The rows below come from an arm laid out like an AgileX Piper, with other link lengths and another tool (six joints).
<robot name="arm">
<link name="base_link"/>
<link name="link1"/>
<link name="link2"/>
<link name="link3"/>
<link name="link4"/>
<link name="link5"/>
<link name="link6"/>
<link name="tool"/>
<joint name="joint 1" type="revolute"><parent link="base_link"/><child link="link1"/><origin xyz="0 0 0.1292" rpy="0 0 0"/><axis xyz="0 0 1"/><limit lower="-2.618" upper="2.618"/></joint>
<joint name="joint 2" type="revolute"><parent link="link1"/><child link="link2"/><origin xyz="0 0 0" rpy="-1.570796 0 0"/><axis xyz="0 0 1"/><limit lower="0" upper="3.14"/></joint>
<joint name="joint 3" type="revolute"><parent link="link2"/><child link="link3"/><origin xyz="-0.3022 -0.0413 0" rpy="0 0 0"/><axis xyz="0 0 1"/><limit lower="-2.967" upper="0"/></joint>
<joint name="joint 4" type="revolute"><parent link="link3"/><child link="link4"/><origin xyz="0.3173 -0.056 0" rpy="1.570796 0 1.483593"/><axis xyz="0 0 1"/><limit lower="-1.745" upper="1.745"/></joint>
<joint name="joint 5" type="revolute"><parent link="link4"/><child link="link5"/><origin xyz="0 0 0" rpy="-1.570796 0 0"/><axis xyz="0 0 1"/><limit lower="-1.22" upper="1.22"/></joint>
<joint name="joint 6" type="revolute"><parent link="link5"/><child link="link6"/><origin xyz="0 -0.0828 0" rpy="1.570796 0 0"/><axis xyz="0 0 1"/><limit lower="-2.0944" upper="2.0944"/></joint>
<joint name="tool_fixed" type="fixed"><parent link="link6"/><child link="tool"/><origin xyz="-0.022 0.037 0.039" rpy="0 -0.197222 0.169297"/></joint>
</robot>
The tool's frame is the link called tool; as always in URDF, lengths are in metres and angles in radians.
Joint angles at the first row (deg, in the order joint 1, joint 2, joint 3, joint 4, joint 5, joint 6):
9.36 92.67 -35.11 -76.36 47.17 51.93
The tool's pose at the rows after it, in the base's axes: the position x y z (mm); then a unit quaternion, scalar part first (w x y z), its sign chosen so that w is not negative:
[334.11 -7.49 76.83 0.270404 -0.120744 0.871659 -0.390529]
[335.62 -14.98 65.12 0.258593 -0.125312 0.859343 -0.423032]
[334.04 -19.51 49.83 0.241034 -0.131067 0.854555 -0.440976]
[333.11 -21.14 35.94 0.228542 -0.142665 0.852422 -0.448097]
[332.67 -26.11 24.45 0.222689 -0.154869 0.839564 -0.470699]
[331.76 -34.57 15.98 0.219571 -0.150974 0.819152 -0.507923]
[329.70 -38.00 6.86 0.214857 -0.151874 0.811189 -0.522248]
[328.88 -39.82 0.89 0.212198 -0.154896 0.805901 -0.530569]
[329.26 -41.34 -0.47 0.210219 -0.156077 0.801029 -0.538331]
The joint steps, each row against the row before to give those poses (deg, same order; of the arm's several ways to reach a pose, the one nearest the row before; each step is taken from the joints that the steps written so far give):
0.00 2.95 0.00 -4.53 1.46 2.75
0.00 3.30 -0.24 -3.32 3.55 3.01
0.00 3.41 -0.11 -1.54 2.09 1.88
0.00 2.93 -0.20 -1.43 0.71 1.15
0.00 3.04 0.00 -3.13 2.64 2.51
0.00 3.19 0.00 -2.57 4.94 3.89
0.00 2.41 0.00 -1.15 2.04 2.16
0.00 1.61 -0.12 -0.82 1.21 1.16
0.00 0.69 -0.21 -0.26 1.08 0.23

